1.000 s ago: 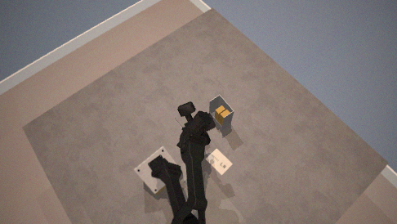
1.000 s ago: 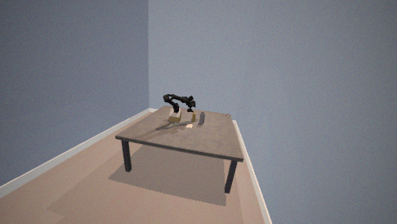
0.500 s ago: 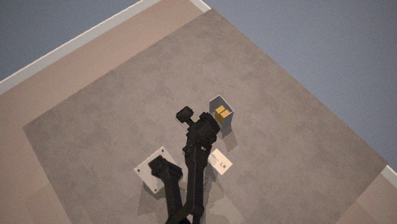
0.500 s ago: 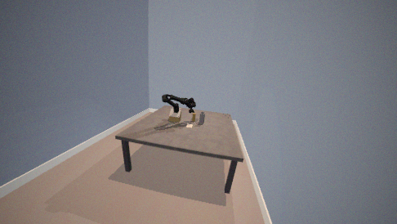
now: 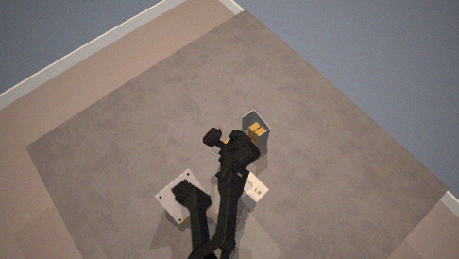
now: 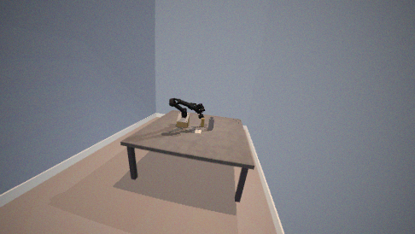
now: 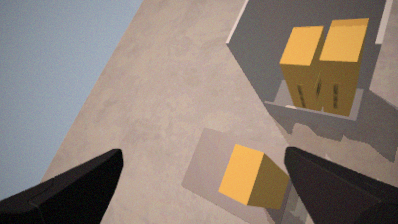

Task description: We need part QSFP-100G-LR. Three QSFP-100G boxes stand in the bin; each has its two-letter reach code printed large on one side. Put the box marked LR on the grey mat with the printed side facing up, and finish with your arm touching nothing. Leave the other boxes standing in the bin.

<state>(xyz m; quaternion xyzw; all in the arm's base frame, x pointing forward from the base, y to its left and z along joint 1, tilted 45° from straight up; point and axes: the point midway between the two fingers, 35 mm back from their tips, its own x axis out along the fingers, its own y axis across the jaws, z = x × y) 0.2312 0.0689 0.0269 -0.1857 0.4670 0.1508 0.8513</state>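
Now: gripper tip 180 mm above the grey mat and 60 mm to the right of it.
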